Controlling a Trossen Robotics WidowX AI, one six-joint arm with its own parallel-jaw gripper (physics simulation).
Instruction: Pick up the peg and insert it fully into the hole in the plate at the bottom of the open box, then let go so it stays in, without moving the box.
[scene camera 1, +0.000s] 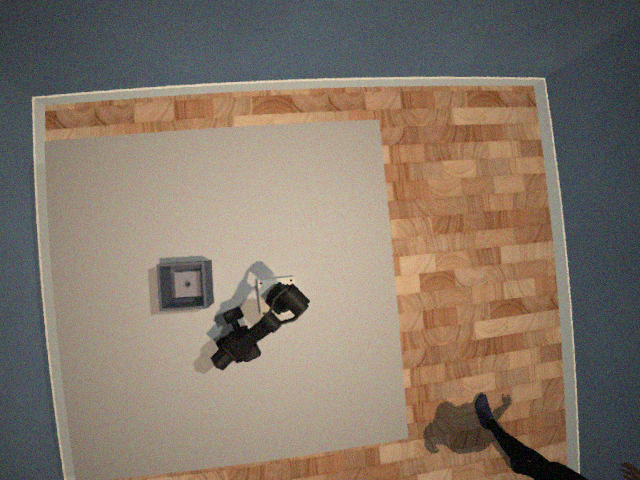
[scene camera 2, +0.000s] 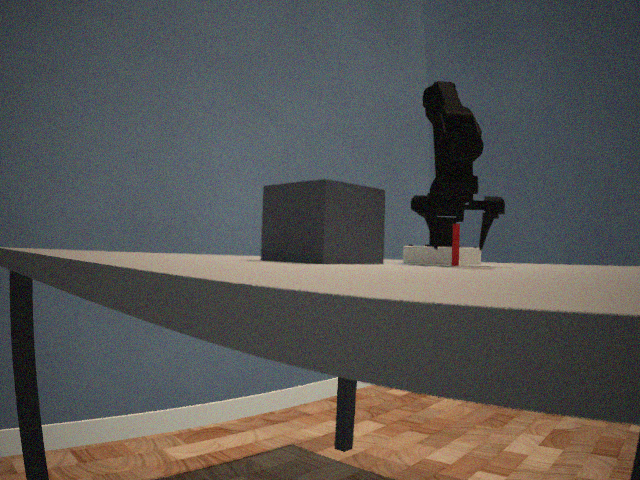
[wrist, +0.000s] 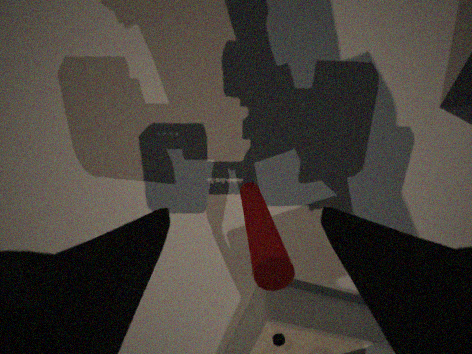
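Pixels of known places: gripper, between the fingertips: (scene camera 2: 458, 249) (wrist: 246, 215); arm's base, origin of its link: (scene camera 2: 443, 247).
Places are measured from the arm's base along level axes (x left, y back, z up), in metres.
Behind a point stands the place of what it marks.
Observation:
A slim red peg (scene camera 1: 243, 326) @(y -0.137, x 0.136, z -0.030 m) (scene camera 2: 455, 244) @(y -0.145, x 0.142, z 0.002 m) (wrist: 265, 235) @(y -0.144, x 0.143, z 0.029 m) stands upright on the table. My gripper (scene camera 1: 231, 336) (scene camera 2: 459, 245) @(y -0.134, x 0.142, z -0.007 m) (wrist: 246, 215) @(y -0.134, x 0.142, z -0.007 m) is open and empty, pointing down. In the wrist view the peg shows between the spread fingers, a little right of their middle and apart from both. In scene camera 2 the fingertips look lower than the peg's top and above the table. The grey open box (scene camera 1: 207, 284) @(y -0.261, x -0.026, z 0.068 m) (scene camera 2: 354, 224) @(y -0.337, x 0.062, z 0.030 m) stands away from the gripper. In scene camera 1 a pale plate (scene camera 1: 193, 292) @(y -0.318, x 0.010, z 0.020 m) with a dark central hole (scene camera 1: 187, 283) lies at its bottom; scene camera 2 hides it.
The arm's pale base plate (scene camera 1: 258, 297) @(y -0.082, x 0.020, z -0.001 m) (scene camera 2: 418, 255) @(y -0.088, x -0.001, z -0.021 m) (wrist: 300, 335) @(y -0.072, x 0.065, z -0.001 m) is close to the peg. A dark corner (wrist: 461, 95) @(y -0.259, x 0.053, z -0.029 m) at the wrist view's upper right looks like the box. The table (scene camera 1: 206, 196) @(y -0.305, x -0.346, z -0.038 m) (scene camera 2: 155, 263) @(y -0.743, x 0.189, z -0.038 m) carries them. A person's leg (scene camera 1: 516, 452) shows beyond its edge.

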